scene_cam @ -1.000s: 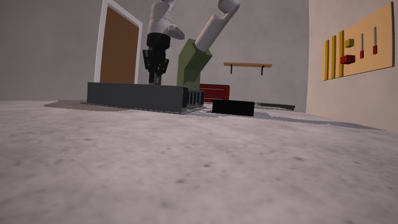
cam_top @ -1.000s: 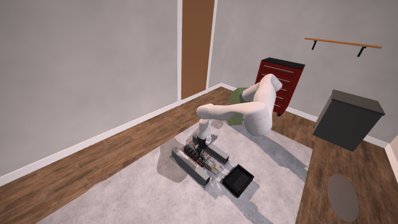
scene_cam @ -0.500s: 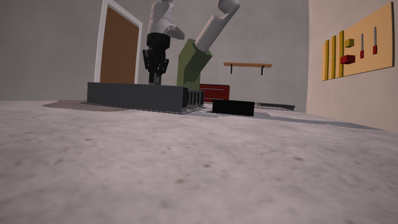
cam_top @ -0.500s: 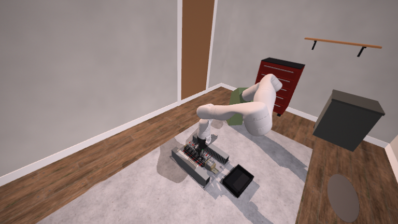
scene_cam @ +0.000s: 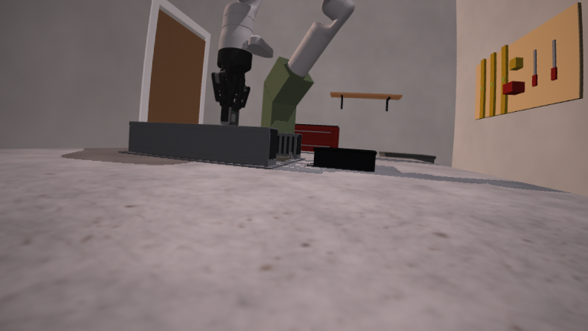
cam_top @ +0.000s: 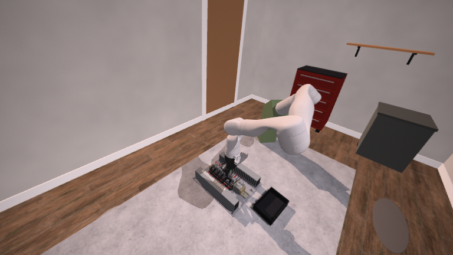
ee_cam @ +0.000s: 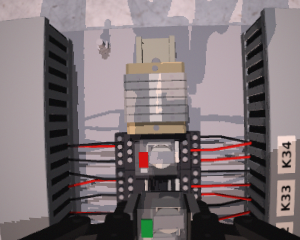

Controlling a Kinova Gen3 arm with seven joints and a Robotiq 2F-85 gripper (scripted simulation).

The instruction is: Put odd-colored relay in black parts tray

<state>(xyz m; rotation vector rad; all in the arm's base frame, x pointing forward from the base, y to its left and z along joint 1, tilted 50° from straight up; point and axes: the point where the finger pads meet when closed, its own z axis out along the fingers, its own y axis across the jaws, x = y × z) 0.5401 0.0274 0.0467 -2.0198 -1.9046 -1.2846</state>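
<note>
The black parts tray is 9 cm behind my hand, 24 cm to the left of it and 7 cm below it. From my hand the other things lie so: relay (1 cm below).
</note>
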